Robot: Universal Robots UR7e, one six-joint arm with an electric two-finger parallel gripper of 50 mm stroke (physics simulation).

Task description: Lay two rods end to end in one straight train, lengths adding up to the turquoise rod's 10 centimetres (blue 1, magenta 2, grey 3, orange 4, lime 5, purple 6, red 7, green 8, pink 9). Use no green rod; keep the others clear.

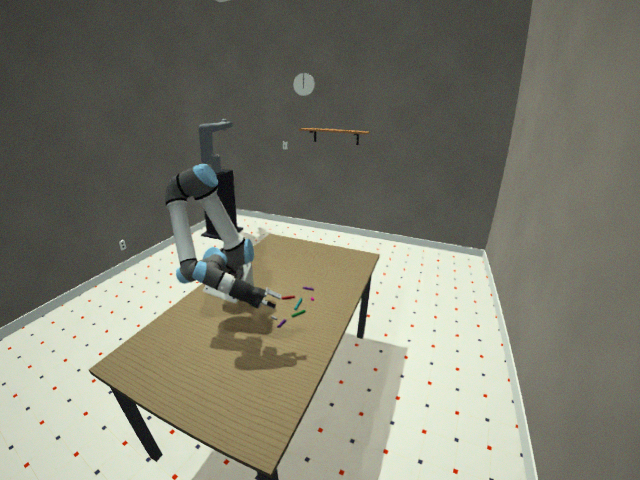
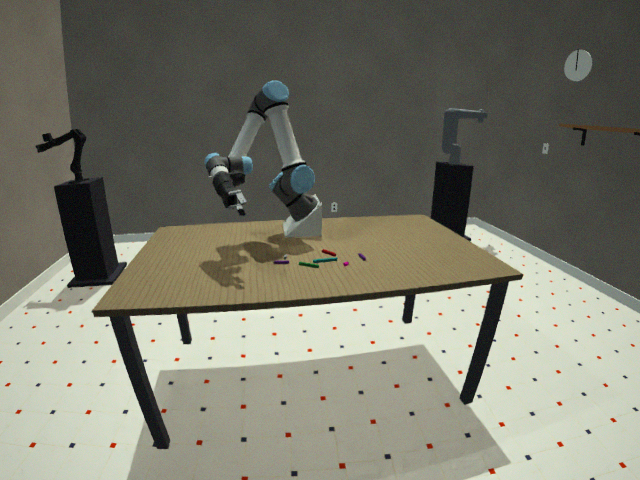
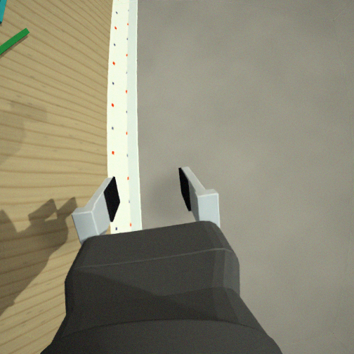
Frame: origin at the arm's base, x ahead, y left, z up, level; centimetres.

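Seen in the pictures: gripper, fingertip midpoint: [image 1: 277, 302] [image 2: 243, 209]; arm's base at its link origin: [image 1: 231, 272] [image 2: 306, 210].
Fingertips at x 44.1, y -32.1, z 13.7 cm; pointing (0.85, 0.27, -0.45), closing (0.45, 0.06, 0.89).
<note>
Offsets run from my fingertips to a thing's top centre. Level surfaces: height alone.
My gripper [image 1: 277, 301] [image 2: 242, 207] [image 3: 148, 185] is open and empty, tilted, above the table and apart from the rods. The turquoise rod @(dz -23.1, dx -3.6, dy +31.1 cm) [image 1: 298, 303] [image 2: 325, 260] [image 3: 2, 11] lies between the red rod @(dz -23.1, dx -10.8, dy +34.5 cm) [image 1: 287, 297] [image 2: 328, 252] and the green rod @(dz -23.1, dx -0.6, dy +23.7 cm) [image 1: 298, 313] [image 2: 308, 264] [image 3: 14, 41]. A purple rod @(dz -23.1, dx -5.3, dy +13.7 cm) [image 1: 281, 323] [image 2: 281, 262] lies near the small grey rod @(dz -23.1, dx -10.5, dy +16.1 cm) [image 1: 273, 317] [image 2: 285, 256]. Another purple rod @(dz -23.1, dx -3.6, dy +46.9 cm) [image 1: 308, 288] [image 2: 361, 256] lies on the other side, near the short magenta rod @(dz -23.1, dx +1.8, dy +38.0 cm) [image 1: 312, 299] [image 2: 346, 264]. All the rods lie apart.
The wooden table @(dz -24.1 cm) [image 1: 206, 392] [image 2: 413, 268] carries the arm's base [image 2: 305, 226] at its back edge. The arm's shadow falls on the table. A black pedestal with a dark arm [image 2: 85, 227] and another with a grey arm [image 2: 452, 196] stand off the table.
</note>
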